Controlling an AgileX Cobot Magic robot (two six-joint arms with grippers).
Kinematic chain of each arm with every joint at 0, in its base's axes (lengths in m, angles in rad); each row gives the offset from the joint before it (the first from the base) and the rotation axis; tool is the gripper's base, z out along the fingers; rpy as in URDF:
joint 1: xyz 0 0 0.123 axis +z
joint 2: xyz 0 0 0 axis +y
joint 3: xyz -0.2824 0 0.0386 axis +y
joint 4: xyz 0.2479 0 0.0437 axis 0.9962 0 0.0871
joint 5: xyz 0 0 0 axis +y
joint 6: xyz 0.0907 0 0.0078 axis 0.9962 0 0.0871
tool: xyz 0 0 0 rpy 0 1.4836 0
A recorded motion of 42 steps. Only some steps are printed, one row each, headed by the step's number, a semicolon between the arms.
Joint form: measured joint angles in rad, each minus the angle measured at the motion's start. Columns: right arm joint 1, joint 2, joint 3, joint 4, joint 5, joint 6; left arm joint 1, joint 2, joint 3, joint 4, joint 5, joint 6.
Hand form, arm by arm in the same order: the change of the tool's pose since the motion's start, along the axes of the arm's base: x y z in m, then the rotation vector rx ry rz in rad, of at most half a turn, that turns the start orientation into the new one. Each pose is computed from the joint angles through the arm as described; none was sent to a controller.
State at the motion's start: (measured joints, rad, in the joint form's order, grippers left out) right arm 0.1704 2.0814 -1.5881 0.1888 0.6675 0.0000; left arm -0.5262 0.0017 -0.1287 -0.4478 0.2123 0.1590
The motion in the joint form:
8: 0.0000 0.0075 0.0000 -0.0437 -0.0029 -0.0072; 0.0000 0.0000 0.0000 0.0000 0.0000 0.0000
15: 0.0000 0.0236 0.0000 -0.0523 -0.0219 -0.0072; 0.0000 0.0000 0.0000 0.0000 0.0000 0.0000
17: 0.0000 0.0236 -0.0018 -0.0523 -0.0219 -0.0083; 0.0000 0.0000 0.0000 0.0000 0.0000 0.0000
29: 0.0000 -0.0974 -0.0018 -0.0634 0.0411 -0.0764; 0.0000 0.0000 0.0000 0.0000 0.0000 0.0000
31: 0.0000 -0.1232 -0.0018 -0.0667 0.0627 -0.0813; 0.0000 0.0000 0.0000 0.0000 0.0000 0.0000
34: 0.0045 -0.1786 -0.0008 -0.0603 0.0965 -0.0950; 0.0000 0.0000 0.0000 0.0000 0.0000 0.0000
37: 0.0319 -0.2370 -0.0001 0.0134 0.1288 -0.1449; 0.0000 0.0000 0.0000 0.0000 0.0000 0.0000
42: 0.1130 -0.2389 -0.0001 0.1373 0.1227 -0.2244; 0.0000 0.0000 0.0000 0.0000 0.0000 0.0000
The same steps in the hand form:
8: 0.0010 -0.0023 -0.0037 -0.0437 -0.0036 0.0233; 0.0000 0.0000 0.0000 0.0000 0.0000 0.0000
15: 0.0036 -0.0026 -0.0103 -0.0521 -0.0077 0.0243; 0.0000 0.0000 0.0000 0.0000 0.0000 0.0000
17: 0.0038 -0.0025 -0.0098 -0.0524 -0.0097 0.0252; 0.0000 0.0000 0.0000 0.0000 0.0000 0.0000
29: -0.0113 -0.0052 0.0419 -0.0832 -0.0813 0.0937; 0.0000 0.0000 0.0000 0.0000 0.0000 0.0000
31: -0.0159 -0.0060 0.0522 -0.0872 -0.0870 0.1013; 0.0000 0.0000 0.0000 0.0000 0.0000 0.0000
34: -0.0263 -0.0051 0.0742 -0.0839 -0.1097 0.1186; 0.0000 0.0000 0.0000 0.0000 0.0000 0.0000
37: -0.0409 0.0090 0.0978 -0.0317 -0.1377 0.1738; 0.0000 0.0000 0.0000 0.0000 0.0000 0.0000
42: -0.0517 0.0490 0.1010 0.0555 -0.1501 0.2899; 0.0000 0.0000 0.0000 0.0000 0.0000 0.0000

